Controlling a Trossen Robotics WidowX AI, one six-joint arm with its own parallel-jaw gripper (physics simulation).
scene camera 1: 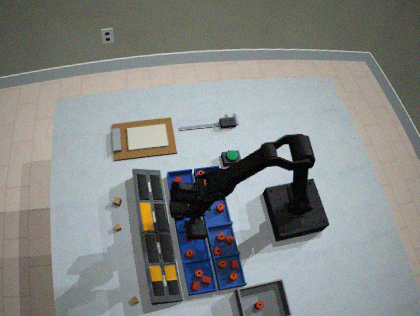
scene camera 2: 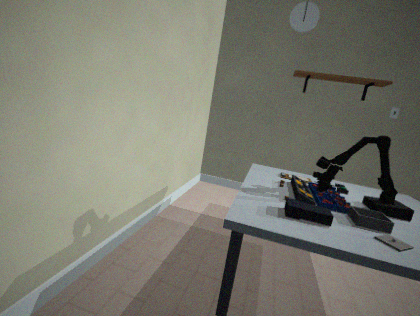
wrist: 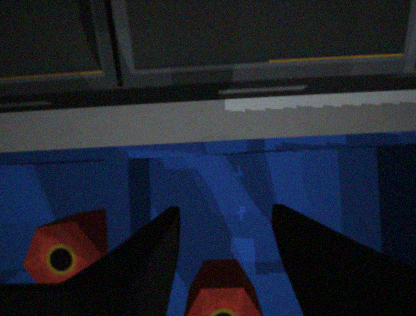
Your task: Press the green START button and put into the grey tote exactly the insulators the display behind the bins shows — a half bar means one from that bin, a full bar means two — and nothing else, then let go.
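My gripper (scene camera 1: 196, 234) (wrist: 226, 215) is open and empty, pointing down over a compartment of the blue bins (scene camera 1: 192, 262). In the wrist view a red insulator (wrist: 224, 295) lies low between the fingers, and another red insulator (wrist: 60, 240) lies left, partly behind the left finger. The display (scene camera 1: 146, 175) (wrist: 270, 30) behind the bins has four panels. From the top in scene camera 1: both bars dark; left bar full yellow; both dark; both bars half yellow. The START button (scene camera 1: 232, 155) is green. The grey tote (scene camera 1: 285, 295) (scene camera 2: 372, 220) holds a red insulator (scene camera 1: 259, 305).
The arm reaches over the bins and hides some compartments. A clipboard (scene camera 1: 147, 136) and a caliper-like tool (scene camera 1: 227, 122) lie beyond the bins. Small brown blocks (scene camera 1: 117, 201) lie left of the display. A dark box (scene camera 2: 308, 212) and a flat plate (scene camera 2: 393, 242) are near the table edge.
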